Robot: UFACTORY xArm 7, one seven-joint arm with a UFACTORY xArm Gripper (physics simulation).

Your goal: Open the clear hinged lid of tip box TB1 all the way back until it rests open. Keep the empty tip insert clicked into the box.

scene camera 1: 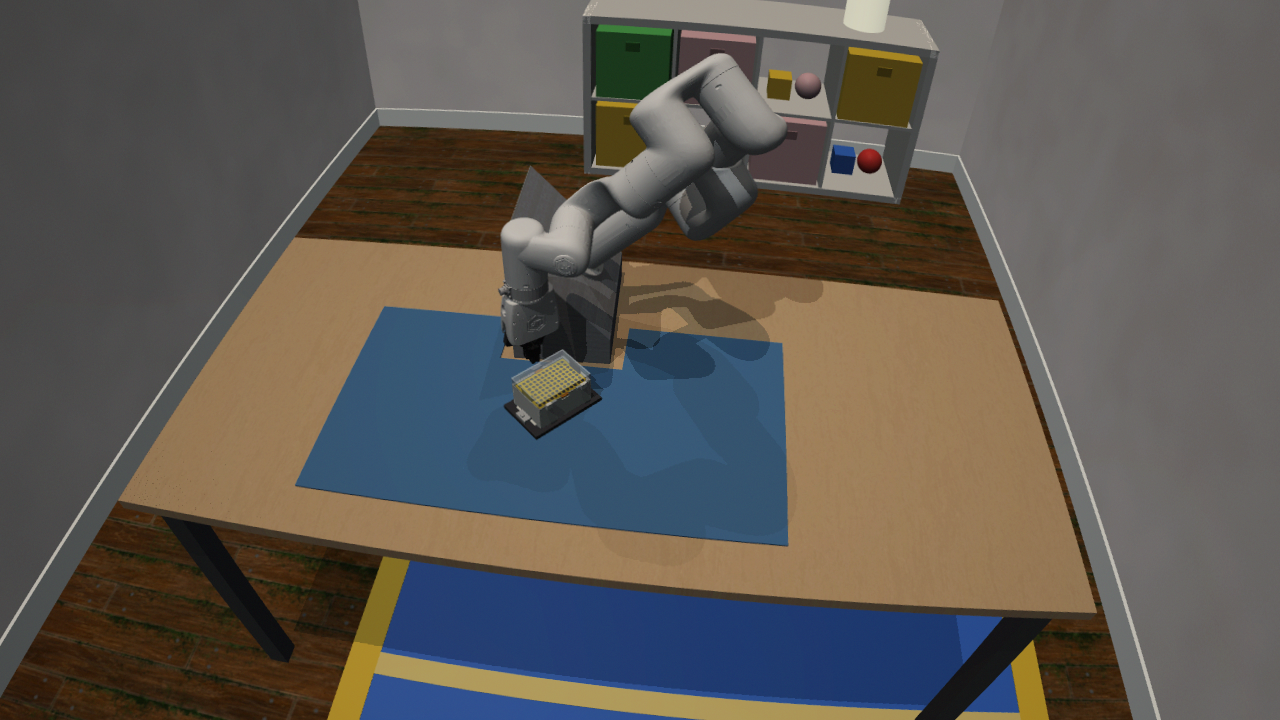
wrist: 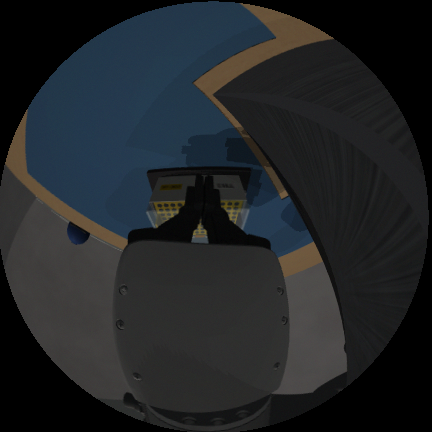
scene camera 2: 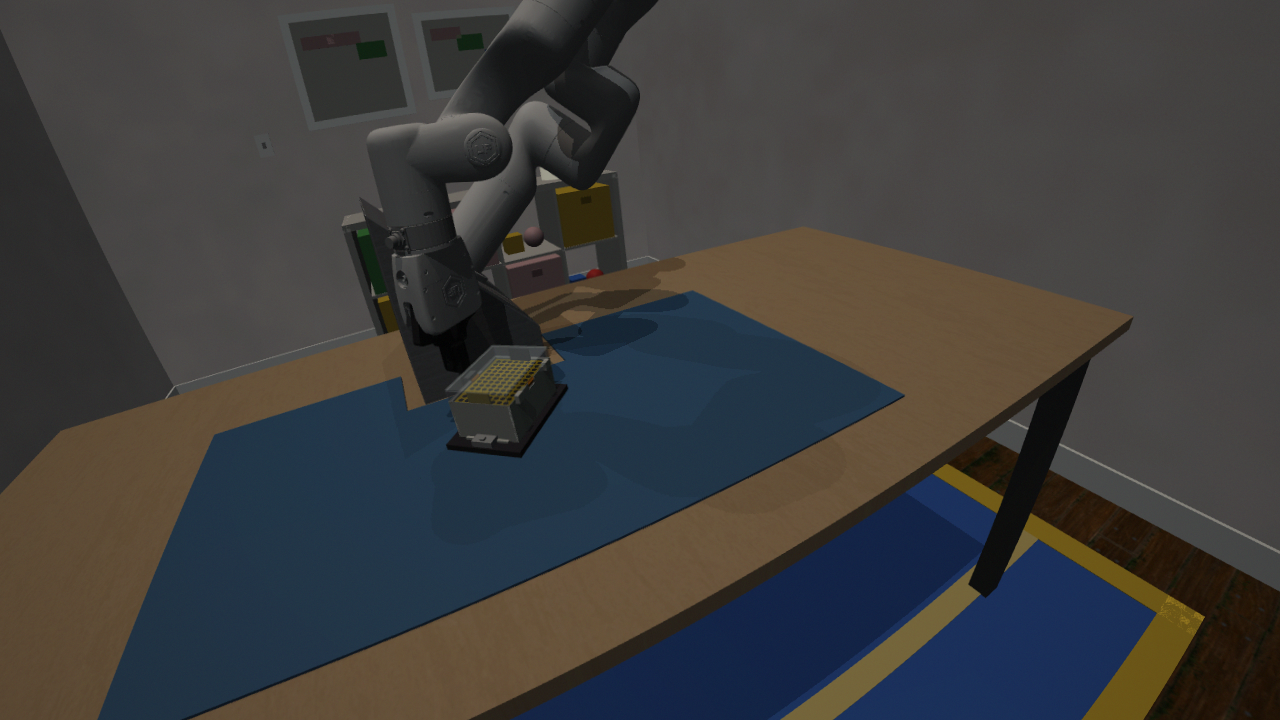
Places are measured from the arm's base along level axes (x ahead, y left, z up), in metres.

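Pixels of known places: gripper, fingertip midpoint: point(scene camera 1: 532, 358) point(wrist: 202, 185) point(scene camera 2: 458, 369).
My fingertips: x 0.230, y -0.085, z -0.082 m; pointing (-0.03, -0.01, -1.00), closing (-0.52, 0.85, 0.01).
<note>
Behind a point stands the place of what it marks.
Tip box TB1 point(scene camera 1: 526, 408) @[z -0.120, x 0.325, y -0.092 m] point(scene camera 2: 483, 422) @[z -0.115, x 0.325, y -0.092 m] point(wrist: 239, 184) @[z -0.118, x 0.217, y -0.030 m] stands upright on a black base plate point(scene camera 1: 538, 435) @[z -0.142, x 0.371, y -0.069 m] point(scene camera 2: 525, 449) @[z -0.147, x 0.368, y -0.063 m] point(wrist: 159, 174) @[z -0.141, x 0.288, y -0.120 m]. Its yellow insert point(scene camera 1: 552, 382) @[z -0.093, x 0.284, y -0.045 m] point(scene camera 2: 498, 381) @[z -0.092, x 0.285, y -0.051 m] point(wrist: 233, 205) @[z -0.092, x 0.235, y -0.029 m] sits in the box top. The clear lid point(scene camera 1: 577, 361) @[z -0.072, x 0.253, y 0.002 m] point(scene camera 2: 519, 350) @[z -0.072, x 0.263, y -0.007 m] lies over the insert and looks down; whether it is slightly raised is hard to tell. My gripper point(scene camera 1: 532, 356) @[z -0.082, x 0.230, y -0.085 m] point(scene camera 2: 454, 367) @[z -0.082, x 0.230, y -0.085 m] point(wrist: 202, 185) @[z -0.082, x 0.230, y -0.085 m] is shut and empty, pointing down at the box's robot-facing side, by the lid edge. Its fingers hide the middle of that side in the wrist view. Contact with the lid cannot be made out.
A blue mat point(scene camera 1: 680, 447) @[z -0.149, x 0.394, y 0.191 m] point(scene camera 2: 358, 519) @[z -0.149, x 0.354, y -0.262 m] point(wrist: 100, 100) @[z -0.149, x 0.233, y -0.258 m] lies under the base plate on the wooden table point(scene camera 1: 895, 429) @[z -0.153, x 0.355, y 0.615 m] point(scene camera 2: 939, 304) @[z -0.152, x 0.502, y 0.690 m]. The grey robot pedestal point(scene camera 1: 590, 313) @[z -0.042, x 0.147, y 0.025 m] rises close behind the gripper. A shelf unit point(scene camera 1: 926, 53) stands beyond the table.
</note>
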